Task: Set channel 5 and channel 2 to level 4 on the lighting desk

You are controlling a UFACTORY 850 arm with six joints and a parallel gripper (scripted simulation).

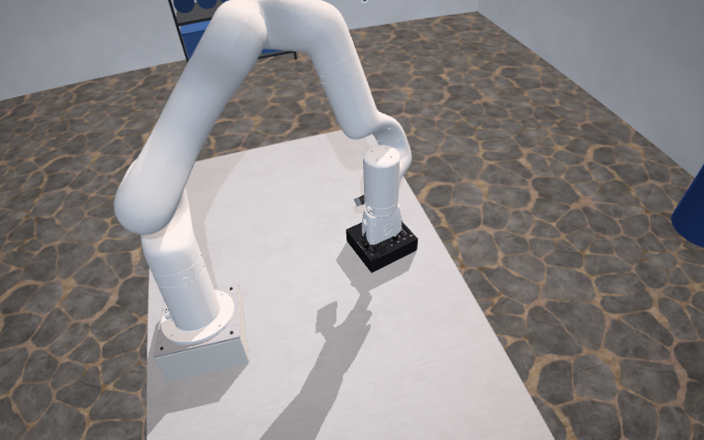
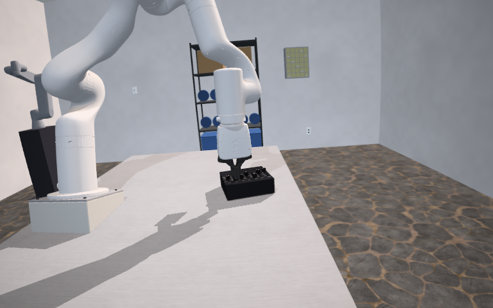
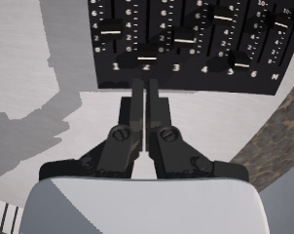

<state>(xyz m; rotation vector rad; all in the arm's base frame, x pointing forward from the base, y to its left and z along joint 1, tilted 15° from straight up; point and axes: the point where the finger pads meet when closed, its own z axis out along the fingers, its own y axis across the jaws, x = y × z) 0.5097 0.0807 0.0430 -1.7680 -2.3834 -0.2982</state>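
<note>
The channel 2 fader cap lies 3 cm to the left of my hand, 3 cm below it and 1 cm behind it. Also, from my hand: channel 3 fader cap (5 cm to the left, 3 cm below, 1 cm ahead); channel 5 fader cap (6 cm ahead, 4 cm to the left, 3 cm below); channel 1 fader cap (4 cm to the left, 3 cm below, 3 cm behind).
</note>
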